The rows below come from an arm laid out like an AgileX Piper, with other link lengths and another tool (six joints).
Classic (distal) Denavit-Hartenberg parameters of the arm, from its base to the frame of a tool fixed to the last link. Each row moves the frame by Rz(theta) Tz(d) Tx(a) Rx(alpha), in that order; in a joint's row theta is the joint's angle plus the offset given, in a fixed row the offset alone. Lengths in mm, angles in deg.
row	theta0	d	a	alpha
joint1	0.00	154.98	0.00	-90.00
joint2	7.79	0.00	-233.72	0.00
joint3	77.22	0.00	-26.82	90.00
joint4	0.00	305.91	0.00	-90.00
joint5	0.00	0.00	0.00	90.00
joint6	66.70	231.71	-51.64	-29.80
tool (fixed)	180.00	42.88	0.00	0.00
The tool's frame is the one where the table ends.
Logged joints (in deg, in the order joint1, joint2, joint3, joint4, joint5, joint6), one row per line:
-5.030 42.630 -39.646 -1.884 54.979 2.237
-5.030 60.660 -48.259 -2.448 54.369 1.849
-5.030 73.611 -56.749 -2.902 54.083 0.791
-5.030 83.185 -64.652 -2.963 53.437 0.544
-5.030 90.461 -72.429 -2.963 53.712 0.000
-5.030 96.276 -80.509 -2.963 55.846 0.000
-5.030 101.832 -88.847 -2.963 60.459 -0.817
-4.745 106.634 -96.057 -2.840 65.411 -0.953
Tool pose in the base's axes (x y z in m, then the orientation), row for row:
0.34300 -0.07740 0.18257 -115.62 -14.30 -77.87
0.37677 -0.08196 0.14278 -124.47 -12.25 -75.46
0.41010 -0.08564 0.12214 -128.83 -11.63 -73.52
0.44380 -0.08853 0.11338 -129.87 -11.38 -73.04
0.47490 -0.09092 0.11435 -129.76 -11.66 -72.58
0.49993 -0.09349 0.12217 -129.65 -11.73 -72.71
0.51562 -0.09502 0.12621 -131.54 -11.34 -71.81
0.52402 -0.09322 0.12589 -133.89 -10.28 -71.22
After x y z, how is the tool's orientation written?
As angles about the fixed x, y, z axes (roll, pitch, yaw), in degrees.
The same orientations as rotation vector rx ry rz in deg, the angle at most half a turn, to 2 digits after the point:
-103.37 70.83 -61.61
-109.99 75.58 -54.23
-113.91 76.74 -50.50
-114.81 77.01 -49.49
-115.11 76.33 -49.64
-115.00 76.38 -49.83
-116.69 76.79 -48.05
-118.25 78.02 -45.44

